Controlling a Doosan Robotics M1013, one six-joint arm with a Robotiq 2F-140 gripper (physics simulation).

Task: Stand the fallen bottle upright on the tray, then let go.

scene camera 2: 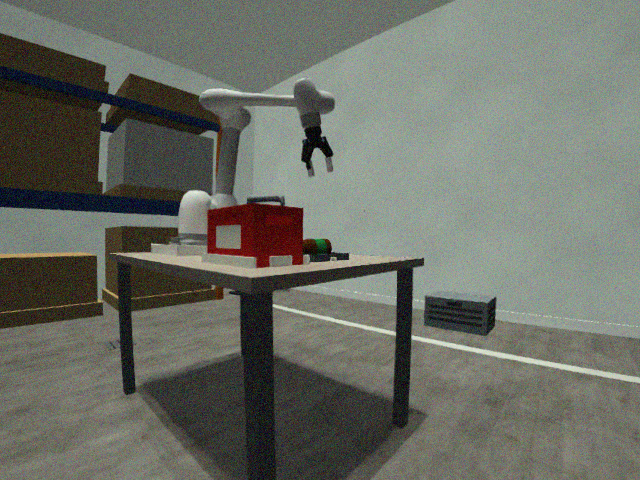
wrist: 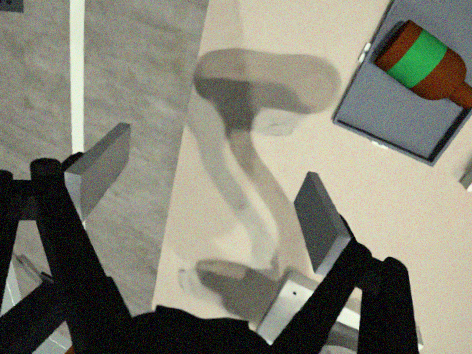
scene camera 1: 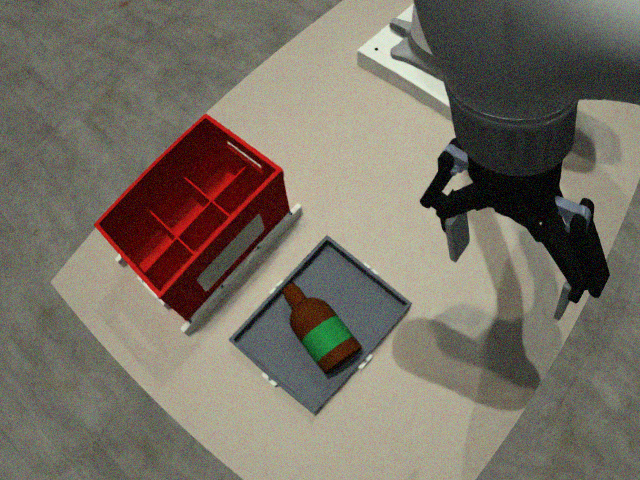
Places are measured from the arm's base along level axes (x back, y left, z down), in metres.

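Pixels of known places: gripper, fingertip midpoint: (scene camera 2: 321, 174) (wrist: 218, 166) (scene camera 1: 511, 278); arm's base, link origin: (scene camera 2: 193, 245) (wrist: 340, 346).
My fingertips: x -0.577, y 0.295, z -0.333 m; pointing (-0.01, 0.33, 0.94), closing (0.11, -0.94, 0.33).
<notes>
For each thing: its middle in the pictures, then the offset to it from my fingertips. Level surfaces: height alone.
- brown bottle, body centre: (scene camera 1: 315, 324) (wrist: 432, 72) (scene camera 2: 309, 248) dx -0.087, dy -0.201, dz +0.336 m
- grey tray, body centre: (scene camera 1: 320, 324) (wrist: 422, 75) (scene camera 2: 308, 256) dx -0.079, dy -0.198, dz +0.366 m
- red bin, body centre: (scene camera 1: 194, 220) (scene camera 2: 253, 236) dx -0.058, dy -0.465, dz +0.291 m
- table, surface height: dz +0.378 m
A brown bottle (scene camera 1: 323, 330) (scene camera 2: 321, 244) (wrist: 425, 62) with a green band lies on its side on the grey tray (scene camera 1: 351, 273) (scene camera 2: 338, 256) (wrist: 382, 135). In scene camera 1 its neck points to the upper left and reaches the tray's edge near the red bin; its base is near the opposite edge. My gripper (scene camera 1: 507, 281) (scene camera 2: 320, 171) (wrist: 218, 166) is open and empty. It hangs high above the table, off to the side of the tray. In the wrist view the bottle is at the upper right, outside the fingers.
A red bin (scene camera 1: 281, 188) (scene camera 2: 279, 232) with inner dividers stands on the table (scene camera 1: 330, 170) (scene camera 2: 361, 262) (wrist: 395, 210) beside the tray, held by white strips. The white base plate (scene camera 1: 403, 82) (wrist: 282, 310) of the arm is at the table's far side. Shelves with boxes stand behind the table.
</notes>
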